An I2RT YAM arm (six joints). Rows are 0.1 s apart.
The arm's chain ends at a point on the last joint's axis. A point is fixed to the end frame.
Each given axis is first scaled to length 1.
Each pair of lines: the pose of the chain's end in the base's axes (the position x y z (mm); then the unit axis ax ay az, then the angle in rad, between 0 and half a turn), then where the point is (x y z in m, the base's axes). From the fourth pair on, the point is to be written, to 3 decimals.
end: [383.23 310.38 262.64 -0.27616 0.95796 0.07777 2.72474]
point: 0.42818 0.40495 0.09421
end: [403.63 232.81 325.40 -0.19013 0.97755 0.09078 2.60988]
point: 0.47848 0.33127 0.17037
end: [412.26 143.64 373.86 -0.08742 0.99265 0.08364 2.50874]
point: 0.51761 0.23204 0.23097
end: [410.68 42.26 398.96 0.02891 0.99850 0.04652 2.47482]
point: 0.536 0.104 0.259
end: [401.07 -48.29 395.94 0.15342 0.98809 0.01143 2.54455]
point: 0.527 -0.015 0.247
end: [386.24 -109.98 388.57 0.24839 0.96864 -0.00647 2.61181]
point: 0.508 -0.095 0.232
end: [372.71 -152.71 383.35 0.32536 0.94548 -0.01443 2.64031]
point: 0.492 -0.151 0.225
